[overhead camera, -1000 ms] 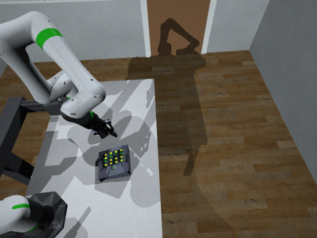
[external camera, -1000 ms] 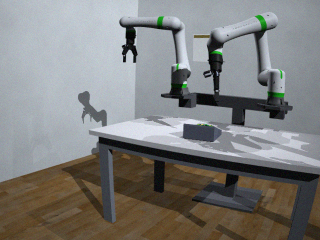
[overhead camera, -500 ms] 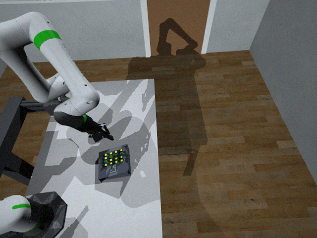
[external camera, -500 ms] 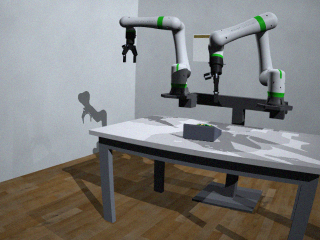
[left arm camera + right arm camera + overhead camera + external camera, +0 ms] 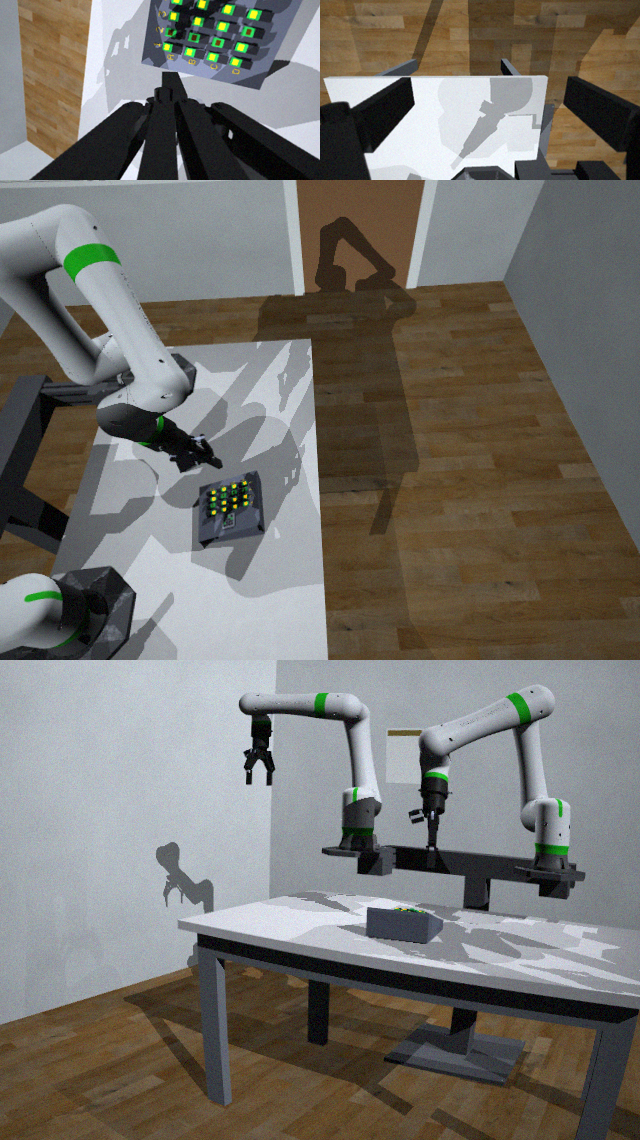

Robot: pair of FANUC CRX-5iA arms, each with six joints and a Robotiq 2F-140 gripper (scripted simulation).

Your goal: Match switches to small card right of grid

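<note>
The switch B1 is 17 cm below my left hand, 2 cm ahead of it and 1 cm to the right of it. From my left hand the other things lie so: switch A2: 16 cm below, 6 cm ahead, 3 cm to the right; then switch A1: 16 cm below, 6 cm ahead; then switch B2: 17 cm below, 3 cm to the right, 3 cm ahead.
</note>
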